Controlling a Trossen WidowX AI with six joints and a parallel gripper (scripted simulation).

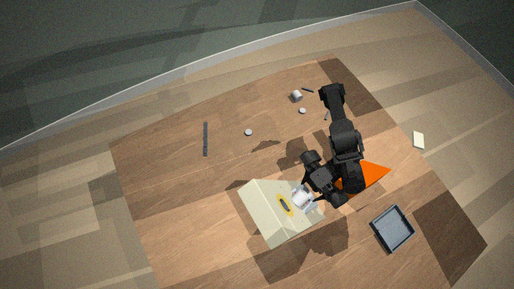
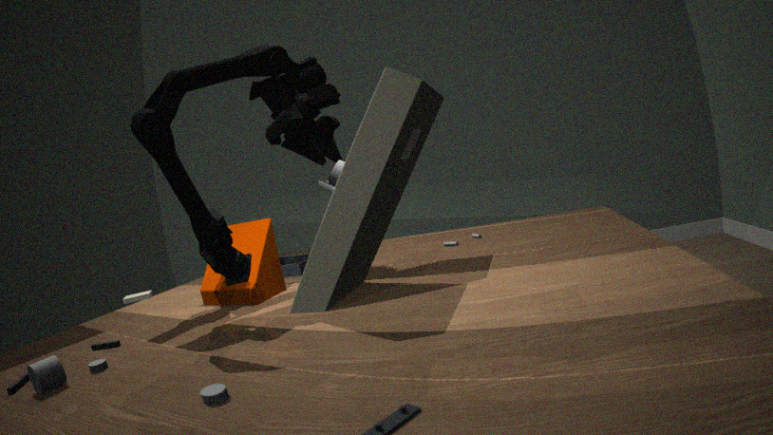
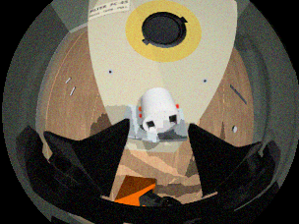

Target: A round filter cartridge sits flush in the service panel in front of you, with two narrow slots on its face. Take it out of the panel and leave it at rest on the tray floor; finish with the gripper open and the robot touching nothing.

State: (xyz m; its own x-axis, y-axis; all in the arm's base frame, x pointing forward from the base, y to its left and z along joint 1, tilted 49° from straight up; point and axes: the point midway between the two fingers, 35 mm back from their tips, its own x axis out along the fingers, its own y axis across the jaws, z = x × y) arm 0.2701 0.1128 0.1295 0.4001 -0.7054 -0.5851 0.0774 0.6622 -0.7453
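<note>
The round filter cartridge lies 1 cm ahead of my gripper tip and 2 cm below it. The rest, counted from my gripper tip: grey flap: 1 cm ahead, 6 cm below; then white card: 75 cm behind, 10 cm to the left, 23 cm below; then grey tray: 30 cm behind, 31 cm to the left, 23 cm below.
</note>
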